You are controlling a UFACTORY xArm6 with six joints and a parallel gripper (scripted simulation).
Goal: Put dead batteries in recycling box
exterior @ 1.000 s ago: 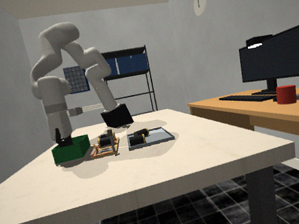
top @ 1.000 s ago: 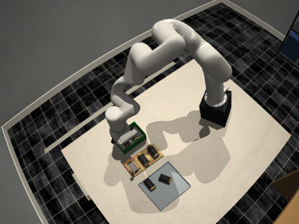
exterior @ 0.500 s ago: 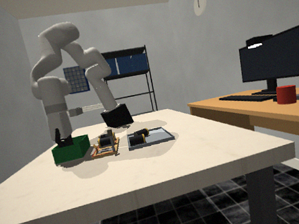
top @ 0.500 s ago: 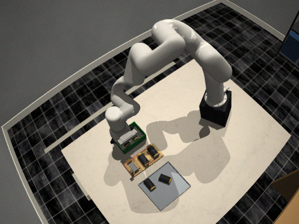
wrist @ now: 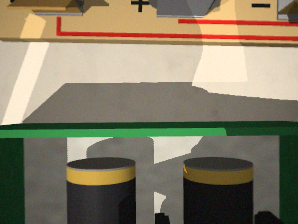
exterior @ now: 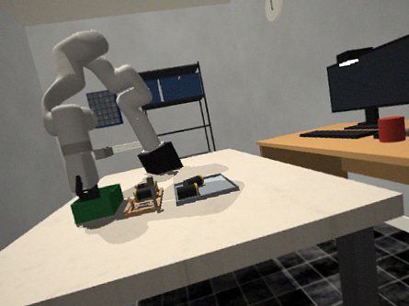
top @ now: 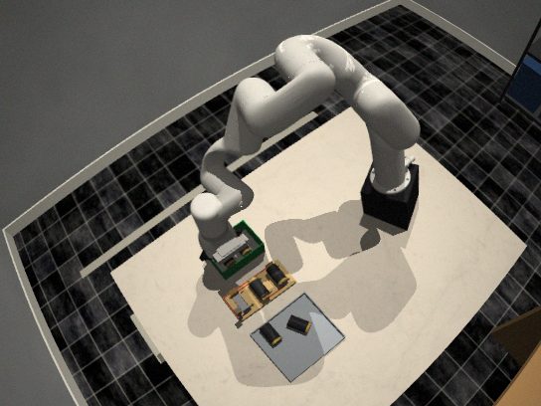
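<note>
Right now the green recycling box is 30 mm behind my hand, 10 mm to the left of it and 20 mm below it. Also, from my hand: grey tray (30 mm behind, 330 mm to the left, 30 mm below).
</note>
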